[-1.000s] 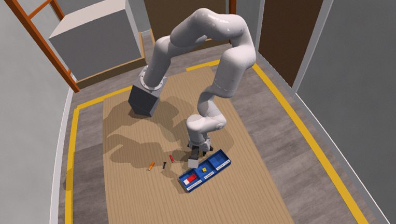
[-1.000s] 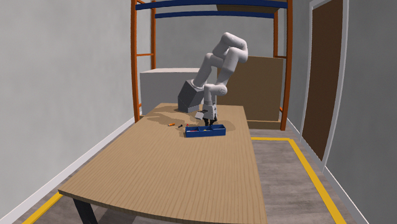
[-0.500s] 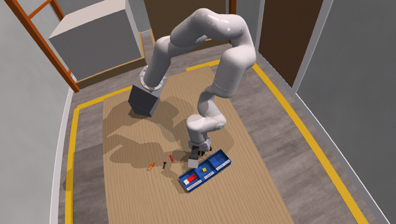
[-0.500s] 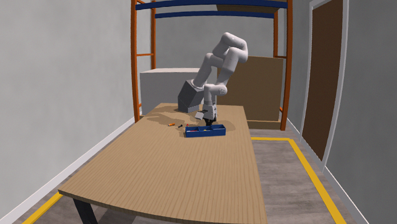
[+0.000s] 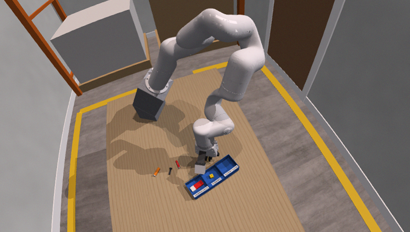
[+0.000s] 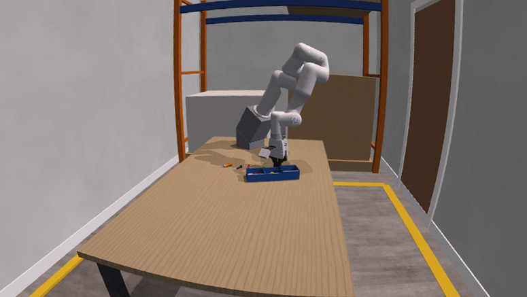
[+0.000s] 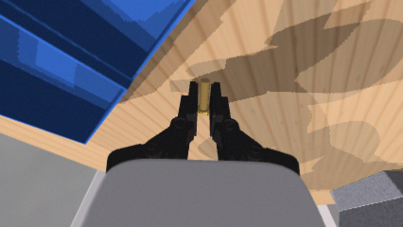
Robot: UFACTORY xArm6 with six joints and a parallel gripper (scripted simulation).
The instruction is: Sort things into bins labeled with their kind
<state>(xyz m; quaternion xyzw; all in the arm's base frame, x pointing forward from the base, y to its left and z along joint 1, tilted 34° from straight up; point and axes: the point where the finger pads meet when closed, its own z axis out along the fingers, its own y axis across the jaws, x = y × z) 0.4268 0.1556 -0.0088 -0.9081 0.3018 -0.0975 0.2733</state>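
The black bolt is 20 cm to the right of my hand and 2 cm below it. Also, from my hand: brass bolt 1 cm behind, 2 cm below; then red battery 2 cm behind, 16 cm to the right, 2 cm below; then yellow die 10 cm ahead, 2 cm to the right, 1 cm below.
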